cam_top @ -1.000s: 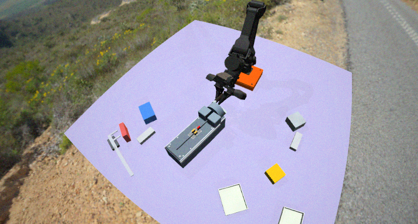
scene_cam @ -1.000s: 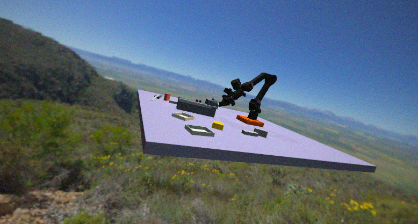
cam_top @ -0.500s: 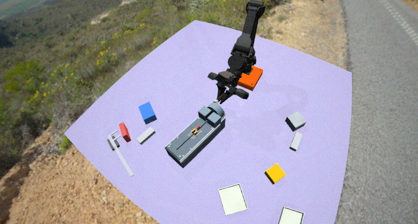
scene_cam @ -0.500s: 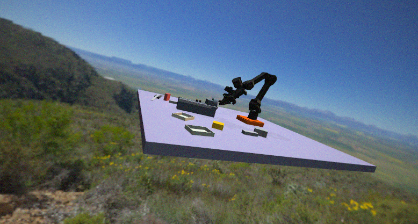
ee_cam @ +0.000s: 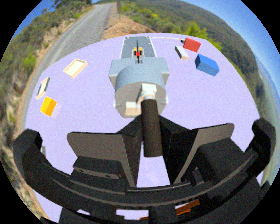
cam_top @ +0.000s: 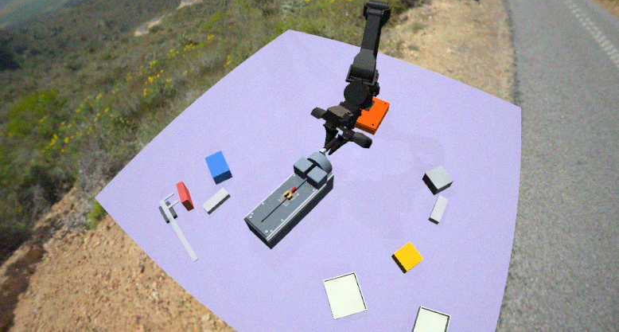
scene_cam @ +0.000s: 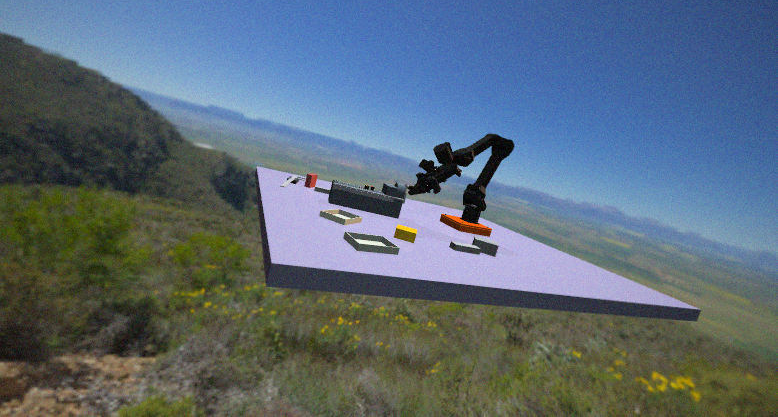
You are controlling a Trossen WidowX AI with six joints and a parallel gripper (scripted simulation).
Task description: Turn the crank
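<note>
My gripper tip is 14 cm short of the red pointer, 2 cm to the left of it and 1 cm above it. Round my gripper tip: blue block: 30 cm to the right, 17 cm ahead, 8 cm below; then grey cube: 33 cm to the left, 14 cm behind, 8 cm below; then dark crank handle: 2 cm behind, 2 cm above.
</note>
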